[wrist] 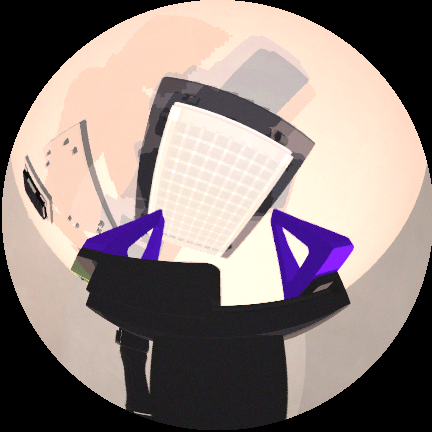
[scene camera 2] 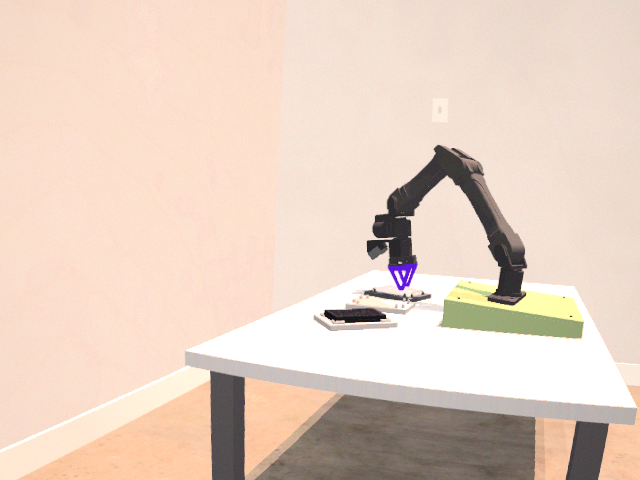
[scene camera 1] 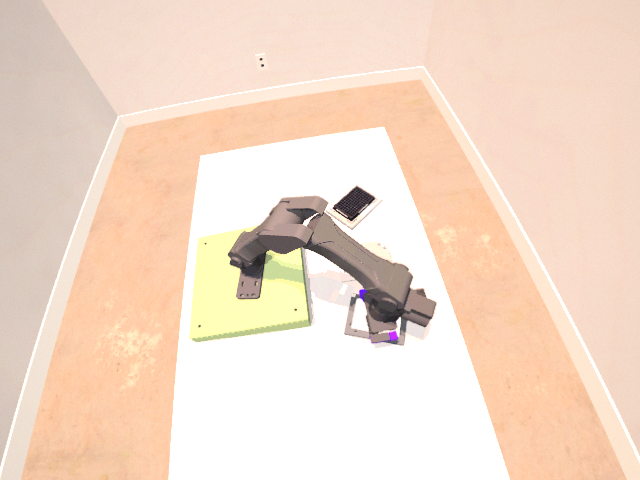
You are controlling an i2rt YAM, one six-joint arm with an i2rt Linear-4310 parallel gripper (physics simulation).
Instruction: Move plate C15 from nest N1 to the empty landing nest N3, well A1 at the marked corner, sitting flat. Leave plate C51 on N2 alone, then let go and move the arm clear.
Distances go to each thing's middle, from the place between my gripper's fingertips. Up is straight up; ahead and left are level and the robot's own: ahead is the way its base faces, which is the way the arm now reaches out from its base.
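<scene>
Black gridded rack (scene camera 1: 357, 200): 42 cm to the left of my gripper, 4 cm behind it. Relative to the translucent well plate (wrist: 211, 173), my gripper is 1 cm short of it and 1 cm to the right of it.
</scene>
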